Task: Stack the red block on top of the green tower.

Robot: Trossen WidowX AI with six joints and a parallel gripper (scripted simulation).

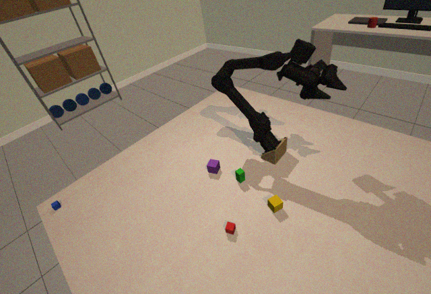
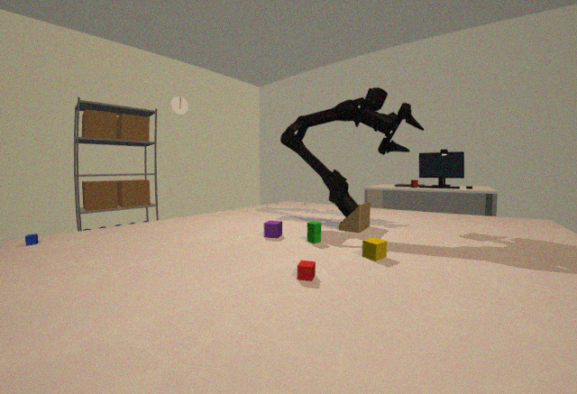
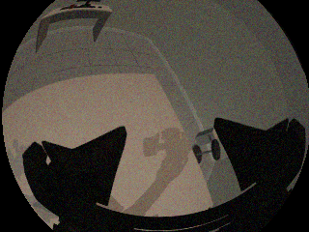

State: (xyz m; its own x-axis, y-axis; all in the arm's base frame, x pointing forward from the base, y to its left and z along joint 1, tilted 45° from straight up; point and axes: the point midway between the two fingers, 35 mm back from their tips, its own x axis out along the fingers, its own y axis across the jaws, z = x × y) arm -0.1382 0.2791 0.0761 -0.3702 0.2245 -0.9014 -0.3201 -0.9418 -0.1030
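Right now my gripper tip is 520 mm short of the red block, 90 mm to the left of it and 280 mm above it. From my gripper tip the other things lie so: yellow block: 360 mm ahead, 20 mm to the right, 270 mm below; purple block: 360 mm ahead, 330 mm to the right, 270 mm below; small blue block: 930 mm ahead, 720 mm to the right, 280 mm below.
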